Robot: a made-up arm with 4 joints.
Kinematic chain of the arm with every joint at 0, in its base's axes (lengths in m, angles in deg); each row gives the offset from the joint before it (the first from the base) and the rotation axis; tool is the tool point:
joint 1: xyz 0 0 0.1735 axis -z
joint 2: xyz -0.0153 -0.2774 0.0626 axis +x
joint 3: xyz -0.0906 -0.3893 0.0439 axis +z
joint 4: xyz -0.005 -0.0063 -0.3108 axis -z
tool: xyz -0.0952 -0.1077 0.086
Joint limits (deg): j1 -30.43..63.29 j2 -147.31..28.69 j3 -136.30..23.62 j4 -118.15..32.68
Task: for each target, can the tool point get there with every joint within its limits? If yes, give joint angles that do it. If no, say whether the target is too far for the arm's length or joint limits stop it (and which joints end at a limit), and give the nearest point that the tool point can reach.
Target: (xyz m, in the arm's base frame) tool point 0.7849 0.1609 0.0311
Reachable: no: joint limits stop it (at a limit: joint 1, joint 2, joint 3, joint 4) | nearest point 0.2904 -0.4283 -0.1009 | short by 0.780 m
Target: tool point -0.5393 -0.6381 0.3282
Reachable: yes | joints 35.59 -28.16 4.29 -54.68
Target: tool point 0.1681 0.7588 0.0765
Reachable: no: joint limits stop it (at a limit: joint 1, joint 2) | nearest point -0.1172 0.2202 0.6254 | short by 0.820 m
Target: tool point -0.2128 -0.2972 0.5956
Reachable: yes | joints -4.10 -119.60 -122.77 -44.66
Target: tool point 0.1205 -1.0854 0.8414
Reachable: no: too far | nearest point 0.0819 -0.7374 0.5798 | short by 0.437 m
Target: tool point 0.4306 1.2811 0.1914
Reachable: no: too far | nearest point -0.0767 0.2163 0.6475 | short by 1.265 m
